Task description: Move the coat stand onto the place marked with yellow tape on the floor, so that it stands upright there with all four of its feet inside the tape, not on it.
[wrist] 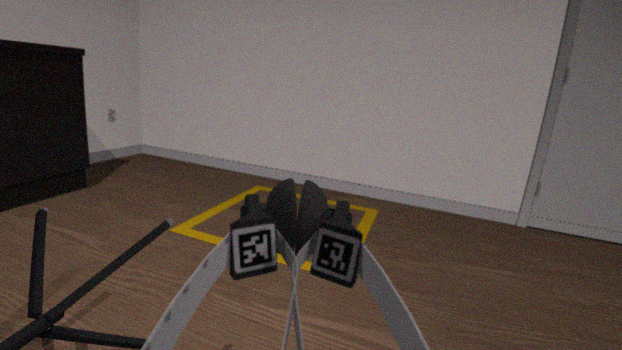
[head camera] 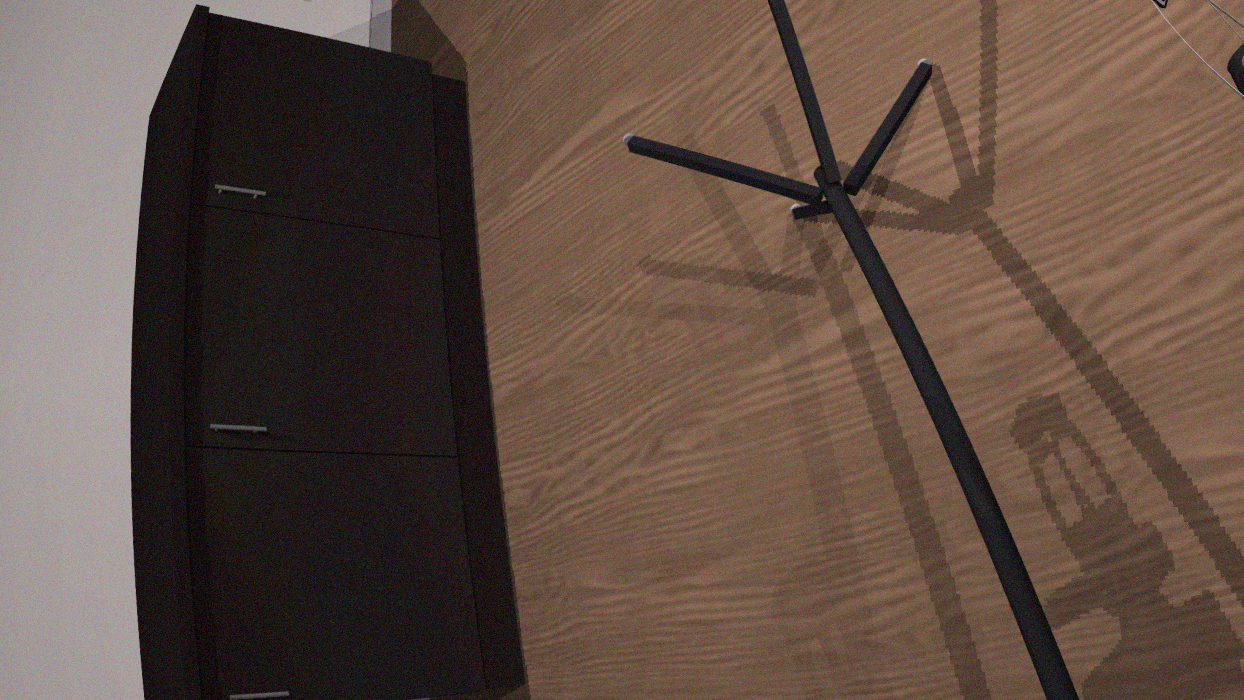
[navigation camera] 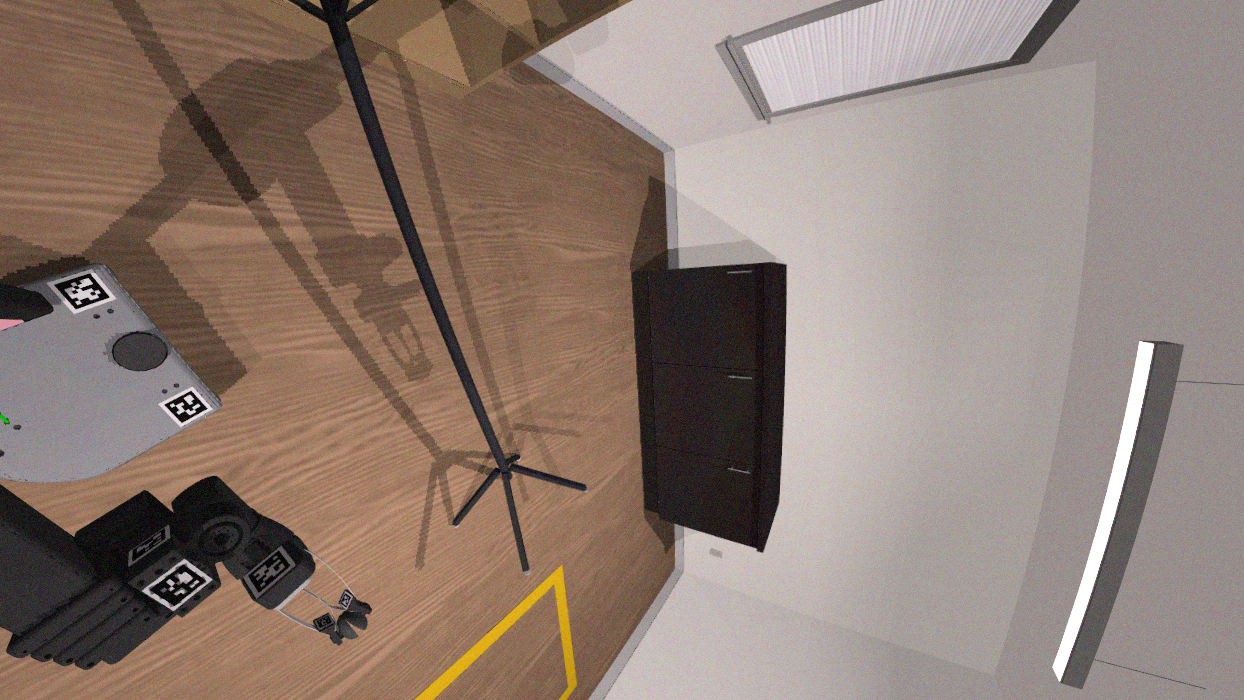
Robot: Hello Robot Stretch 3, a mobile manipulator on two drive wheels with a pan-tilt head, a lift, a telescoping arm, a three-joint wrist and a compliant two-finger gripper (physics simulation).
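Where they show: gripper, fingertip midpoint: (wrist: 296, 205) (navigation camera: 360, 629); robot's base, link origin: (navigation camera: 140, 349).
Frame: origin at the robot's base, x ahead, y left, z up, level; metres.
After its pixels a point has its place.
The black coat stand (head camera: 930, 391) @(z 0.328, x 0.496, y -0.430 m) (navigation camera: 413, 243) @(z 0.409, x 0.497, y 0.001 m) (wrist: 107, 270) @(z 0.317, x 0.401, y -0.912 m) is tipped over. Its pole slants from the wooden shelf, where hooks show at the navigation view's top edge, down to the feet, some of which are raised off the floor. The yellow tape (navigation camera: 495, 632) @(z 0.001, x 0.147, y -1.632 m) (wrist: 216, 209) @(z 0.001, x 0.422, y -2.113 m) outlines a place beyond the feet; the feet are outside it. In the navigation view one foot tip is near a tape corner. My gripper (navigation camera: 350, 622) @(z 0.707, x -0.026, y -0.420 m) (wrist: 296, 205) @(z 0.707, x -0.026, y -0.420 m) is shut and empty, above the floor to one side of the feet, apart from the stand. Part of it shows at the head view's right edge.
A dark cabinet (head camera: 321, 330) @(z 0.510, x 1.652, y -1.468 m) (navigation camera: 708, 409) @(z 0.538, x 1.662, y -1.443 m) (wrist: 40, 110) @(z 0.545, x 1.434, y -2.040 m) stands along the wall near the feet. The wooden shelf (navigation camera: 574, 17) @(z 0.591, x 1.134, y 0.448 m) is at the navigation view's top. My base (navigation camera: 78, 391) @(z 0.159, x -0.101, y -0.019 m) is at its left. A door (wrist: 585, 125) @(z 0.736, x -1.840, y -2.071 m) is at the wrist view's right.
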